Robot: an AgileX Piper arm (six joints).
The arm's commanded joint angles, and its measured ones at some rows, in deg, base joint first. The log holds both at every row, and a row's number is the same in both.
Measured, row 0:
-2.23, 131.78, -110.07, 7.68, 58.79, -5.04
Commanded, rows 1 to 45:
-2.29, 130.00, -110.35, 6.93, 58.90, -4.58
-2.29, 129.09, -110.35, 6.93, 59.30, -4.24
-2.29, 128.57, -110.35, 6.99, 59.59, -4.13
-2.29, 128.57, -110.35, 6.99, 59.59, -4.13
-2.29, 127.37, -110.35, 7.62, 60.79, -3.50
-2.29, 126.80, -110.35, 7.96, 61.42, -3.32
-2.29, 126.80, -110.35, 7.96, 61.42, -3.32
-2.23, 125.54, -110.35, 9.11, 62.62, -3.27
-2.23, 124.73, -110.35, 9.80, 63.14, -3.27
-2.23, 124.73, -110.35, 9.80, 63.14, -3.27
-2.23, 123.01, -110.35, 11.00, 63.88, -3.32
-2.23, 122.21, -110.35, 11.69, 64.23, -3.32
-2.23, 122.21, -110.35, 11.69, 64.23, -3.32
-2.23, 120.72, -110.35, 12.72, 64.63, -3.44
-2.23, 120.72, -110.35, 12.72, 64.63, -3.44
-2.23, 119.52, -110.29, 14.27, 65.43, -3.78
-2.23, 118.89, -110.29, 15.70, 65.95, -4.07
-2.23, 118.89, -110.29, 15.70, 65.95, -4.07
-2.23, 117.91, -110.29, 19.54, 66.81, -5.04
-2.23, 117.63, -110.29, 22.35, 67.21, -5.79
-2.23, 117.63, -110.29, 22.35, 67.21, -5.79
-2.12, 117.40, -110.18, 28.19, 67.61, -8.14
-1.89, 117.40, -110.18, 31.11, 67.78, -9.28
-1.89, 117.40, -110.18, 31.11, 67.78, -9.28
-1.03, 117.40, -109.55, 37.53, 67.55, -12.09
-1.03, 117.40, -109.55, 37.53, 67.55, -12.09
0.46, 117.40, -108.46, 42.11, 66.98, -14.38
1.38, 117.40, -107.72, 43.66, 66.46, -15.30
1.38, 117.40, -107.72, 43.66, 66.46, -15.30
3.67, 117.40, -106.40, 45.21, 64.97, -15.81
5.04, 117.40, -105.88, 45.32, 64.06, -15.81
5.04, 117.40, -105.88, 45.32, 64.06, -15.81
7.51, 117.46, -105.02, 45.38, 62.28, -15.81
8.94, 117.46, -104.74, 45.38, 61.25, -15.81
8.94, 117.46, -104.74, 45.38, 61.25, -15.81
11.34, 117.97, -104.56, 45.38, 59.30, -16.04
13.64, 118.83, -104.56, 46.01, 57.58, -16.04
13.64, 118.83, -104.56, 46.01, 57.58, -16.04
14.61, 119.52, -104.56, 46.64, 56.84, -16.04
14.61, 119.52, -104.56, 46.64, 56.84, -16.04
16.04, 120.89, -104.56, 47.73, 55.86, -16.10
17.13, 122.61, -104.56, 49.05, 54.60, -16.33
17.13, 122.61, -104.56, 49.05, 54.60, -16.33
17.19, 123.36, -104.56, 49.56, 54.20, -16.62
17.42, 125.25, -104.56, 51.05, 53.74, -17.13
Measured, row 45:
17.13, 123.01, -104.91, 49.10, 55.35, -15.81
